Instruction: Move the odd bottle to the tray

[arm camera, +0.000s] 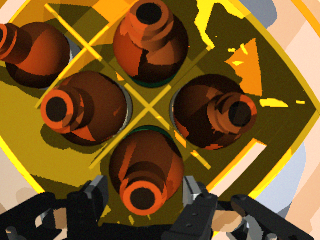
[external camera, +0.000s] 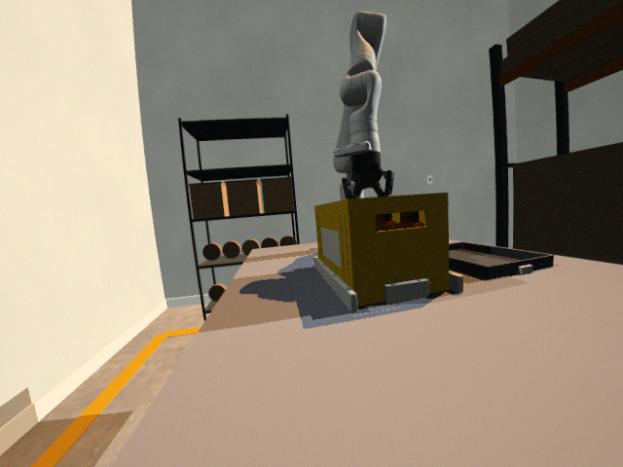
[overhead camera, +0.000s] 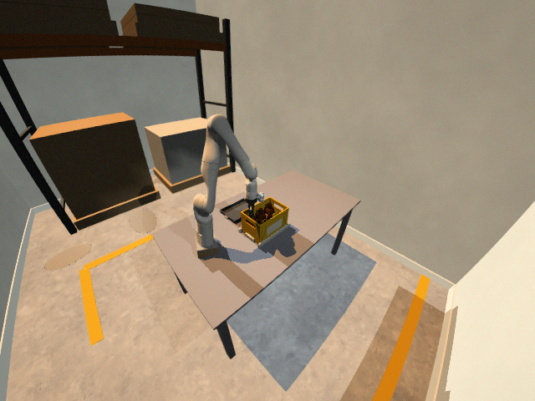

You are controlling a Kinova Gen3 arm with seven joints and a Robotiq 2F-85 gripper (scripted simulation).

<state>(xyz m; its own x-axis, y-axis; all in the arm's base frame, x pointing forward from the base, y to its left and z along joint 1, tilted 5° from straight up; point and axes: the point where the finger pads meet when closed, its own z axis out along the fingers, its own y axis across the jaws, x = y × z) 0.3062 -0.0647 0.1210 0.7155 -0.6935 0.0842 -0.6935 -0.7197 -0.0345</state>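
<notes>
Right now the brown bottle is 80 mm to the right of my hand and 70 mm below it. From my hand the other things lie so: dark tray (80 mm ahead, 250 mm to the left, 140 mm below); then yellow crate (90 mm ahead, 40 mm to the right, 70 mm below).
</notes>
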